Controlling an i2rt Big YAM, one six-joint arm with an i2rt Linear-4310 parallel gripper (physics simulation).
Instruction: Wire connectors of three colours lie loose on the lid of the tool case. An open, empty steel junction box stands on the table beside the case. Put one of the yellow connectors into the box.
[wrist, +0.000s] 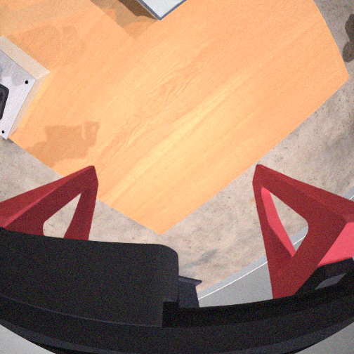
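Note:
My gripper (174, 173) is open, with its two red fingers wide apart and nothing between them, high above the near corner of the wooden table top (200, 110). A corner of a pale, flat-topped thing with a dark edge (162, 7) shows at the top edge of the wrist view; too little of it shows to tell whether it is the tool case or the steel junction box. No yellow connector shows in this view.
A grey metal plate (19, 85) with small dark holes and a black part stands at the left edge on a pale block. Shadows fall on the wood at the left. A mottled stone-like floor (310, 135) surrounds the table top.

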